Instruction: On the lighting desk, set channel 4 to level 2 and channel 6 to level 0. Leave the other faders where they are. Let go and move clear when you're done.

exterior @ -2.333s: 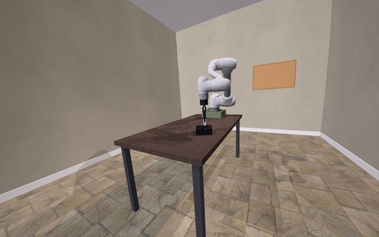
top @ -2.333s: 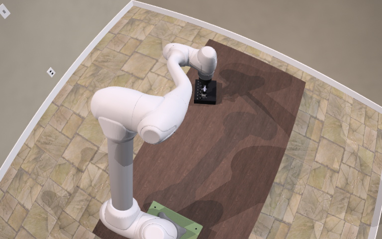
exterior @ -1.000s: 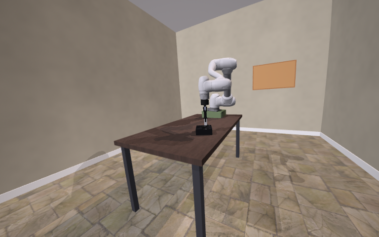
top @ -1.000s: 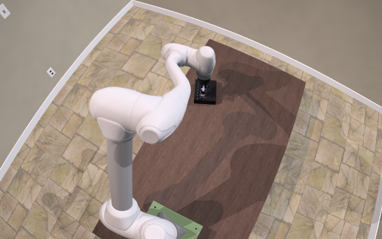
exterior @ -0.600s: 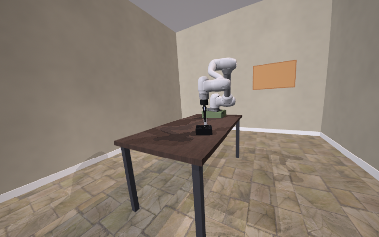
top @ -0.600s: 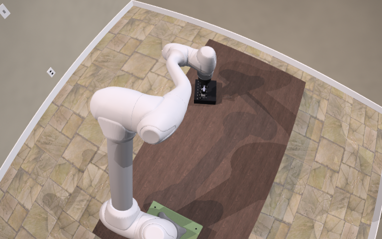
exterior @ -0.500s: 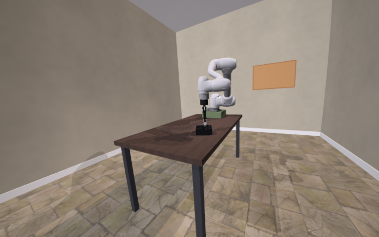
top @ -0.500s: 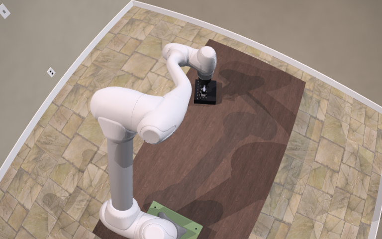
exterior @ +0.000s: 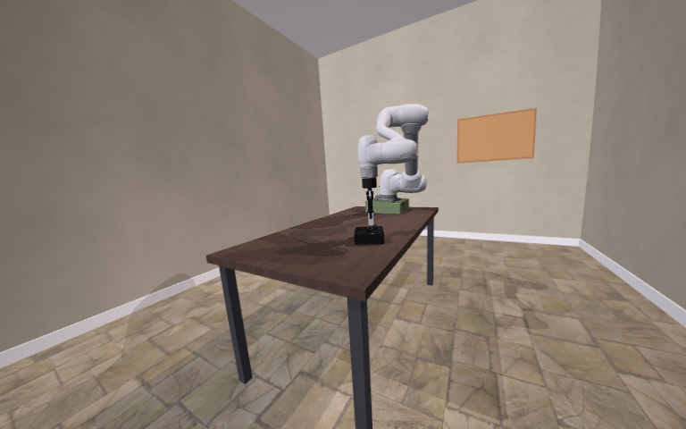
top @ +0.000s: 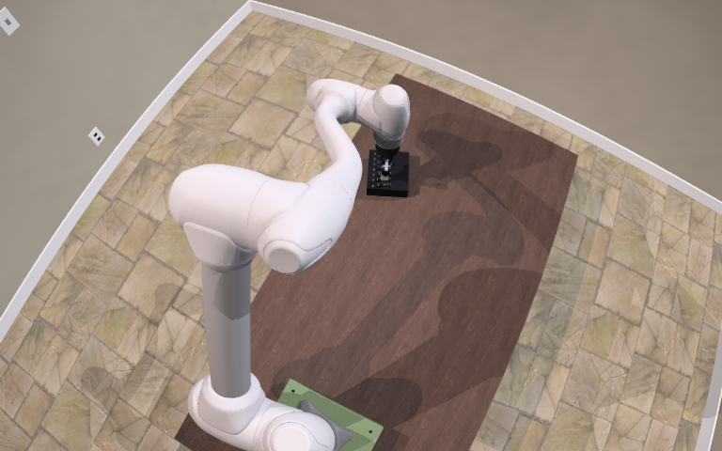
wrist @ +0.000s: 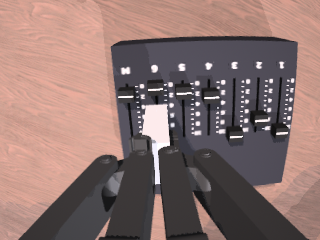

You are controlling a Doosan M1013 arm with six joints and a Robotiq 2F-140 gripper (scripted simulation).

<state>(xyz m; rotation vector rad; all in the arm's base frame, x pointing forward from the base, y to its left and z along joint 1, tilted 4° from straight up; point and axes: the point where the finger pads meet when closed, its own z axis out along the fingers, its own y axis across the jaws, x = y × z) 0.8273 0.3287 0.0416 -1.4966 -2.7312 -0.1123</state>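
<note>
Now: hand 4 cm above the channel 6 fader cap, 2 cm to the right of it and 1 cm past it. The rest, counted from my hand: channel 4 fader cap 4 cm to the left, 4 cm below, 3 cm ahead; then channel 5 fader cap 4 cm below, 3 cm to the left, 1 cm ahead.
</note>
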